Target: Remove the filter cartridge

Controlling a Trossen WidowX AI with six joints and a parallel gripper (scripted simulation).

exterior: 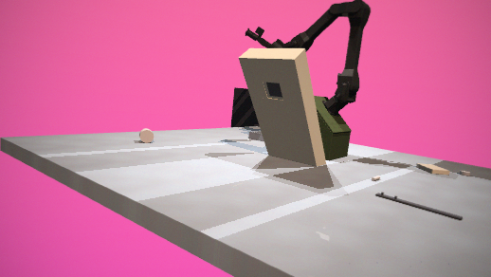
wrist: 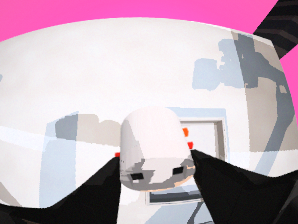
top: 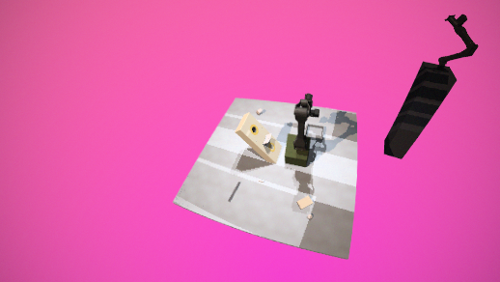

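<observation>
Right now the tray is 8 cm behind my gripper tip and 18 cm below it. The rest, counted from my gripper tip: tan block 20 cm behind, 62 cm to the left, 18 cm below; then tan service panel 27 cm ahead, 33 cm to the left, 2 cm below; then white round filter cartridge right at my gripper tip.
</observation>
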